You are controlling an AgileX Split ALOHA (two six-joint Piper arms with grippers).
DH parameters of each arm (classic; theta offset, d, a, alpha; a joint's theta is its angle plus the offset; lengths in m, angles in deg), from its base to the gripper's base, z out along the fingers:
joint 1: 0 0.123 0 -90
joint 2: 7.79 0 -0.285 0
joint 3: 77.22 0 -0.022 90
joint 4: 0 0.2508 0 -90
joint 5: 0 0 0.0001 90
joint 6: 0 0.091 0 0
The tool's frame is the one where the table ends.
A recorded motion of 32 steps. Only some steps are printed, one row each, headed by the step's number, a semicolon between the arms.
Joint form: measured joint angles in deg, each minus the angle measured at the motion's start. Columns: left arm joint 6, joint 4, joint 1, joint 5, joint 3, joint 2; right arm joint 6, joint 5, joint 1, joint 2, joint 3, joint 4.
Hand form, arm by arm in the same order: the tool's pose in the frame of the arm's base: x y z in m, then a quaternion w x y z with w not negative. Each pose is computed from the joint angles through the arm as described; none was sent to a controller.
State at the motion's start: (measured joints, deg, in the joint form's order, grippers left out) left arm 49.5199 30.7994 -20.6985 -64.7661 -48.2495 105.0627; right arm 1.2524 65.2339 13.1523 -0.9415 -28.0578 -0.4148
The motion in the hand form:
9: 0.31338 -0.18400 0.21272 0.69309 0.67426 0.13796 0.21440; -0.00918 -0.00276 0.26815 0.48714 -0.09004 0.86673 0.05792
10: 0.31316 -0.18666 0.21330 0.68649 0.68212 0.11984 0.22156; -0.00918 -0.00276 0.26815 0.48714 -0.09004 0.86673 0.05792
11: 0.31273 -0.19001 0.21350 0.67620 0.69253 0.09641 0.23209; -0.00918 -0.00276 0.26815 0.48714 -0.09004 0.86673 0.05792
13: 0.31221 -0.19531 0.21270 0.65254 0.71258 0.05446 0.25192; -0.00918 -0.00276 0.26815 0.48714 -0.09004 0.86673 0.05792
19: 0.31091 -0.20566 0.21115 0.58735 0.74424 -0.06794 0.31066; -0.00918 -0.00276 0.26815 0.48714 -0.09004 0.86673 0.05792
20: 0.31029 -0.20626 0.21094 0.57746 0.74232 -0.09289 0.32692; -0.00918 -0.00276 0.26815 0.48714 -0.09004 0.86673 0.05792
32: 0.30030 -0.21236 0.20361 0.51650 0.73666 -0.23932 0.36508; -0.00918 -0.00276 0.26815 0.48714 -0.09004 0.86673 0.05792
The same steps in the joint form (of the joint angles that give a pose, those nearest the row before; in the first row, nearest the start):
9: 18.38 15.33 -0.46 1.64 -1.94 0.00; 0.00 0.00 0.00 0.00 0.00 0.00
10: 19.77 16.51 -0.74 2.32 -2.47 0.00; 0.00 0.00 0.00 0.00 0.00 0.00
11: 21.80 17.90 -1.15 3.36 -3.07 0.00; 0.00 0.00 0.00 0.00 0.00 0.00
13: 25.56 20.52 -1.82 5.79 -4.06 0.00; 0.00 0.00 0.00 0.00 0.00 0.00
19: 37.05 26.82 -3.20 10.79 -6.24 0.00; 0.00 0.00 0.00 0.00 0.00 0.00
20: 40.47 27.09 -3.29 10.79 -6.24 0.00; 0.00 0.00 0.00 0.00 0.00 0.00
32: 53.18 34.75 -4.23 11.87 -6.24 0.00; 0.00 0.00 0.00 0.00 0.00 0.00

